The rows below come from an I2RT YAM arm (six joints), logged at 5 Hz.
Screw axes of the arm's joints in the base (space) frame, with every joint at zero. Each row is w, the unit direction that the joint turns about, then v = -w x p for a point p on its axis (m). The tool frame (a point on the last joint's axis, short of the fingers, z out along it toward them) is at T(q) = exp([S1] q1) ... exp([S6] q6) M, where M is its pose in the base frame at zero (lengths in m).
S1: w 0 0 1 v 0 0 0
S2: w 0 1 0 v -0.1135 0 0.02
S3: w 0 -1 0 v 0.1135 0 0.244
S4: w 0 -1 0 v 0.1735 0 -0.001
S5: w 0 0 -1 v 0 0.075 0
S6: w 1 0 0 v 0 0.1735 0
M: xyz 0.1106 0 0.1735 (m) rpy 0 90 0 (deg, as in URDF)
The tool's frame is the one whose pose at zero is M.
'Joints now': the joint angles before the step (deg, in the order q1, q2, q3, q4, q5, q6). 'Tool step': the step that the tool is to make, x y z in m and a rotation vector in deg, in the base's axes. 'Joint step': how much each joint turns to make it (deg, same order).
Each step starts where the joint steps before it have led.
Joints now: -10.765 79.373 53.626 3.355 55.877 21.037
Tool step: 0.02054 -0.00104 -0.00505 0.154 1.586 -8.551
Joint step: 0.963 6.579 6.972 -9.290 8.569 8.395
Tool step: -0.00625 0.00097 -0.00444 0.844 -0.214 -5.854
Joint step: 0.174 0.722 2.120 -11.211 4.370 10.752
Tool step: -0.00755 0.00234 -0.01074 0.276 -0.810 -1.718
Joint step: 0.239 -0.526 -2.165 -1.944 1.159 4.632
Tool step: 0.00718 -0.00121 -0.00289 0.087 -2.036 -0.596
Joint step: 0.001 1.749 0.962 0.807 0.131 2.100
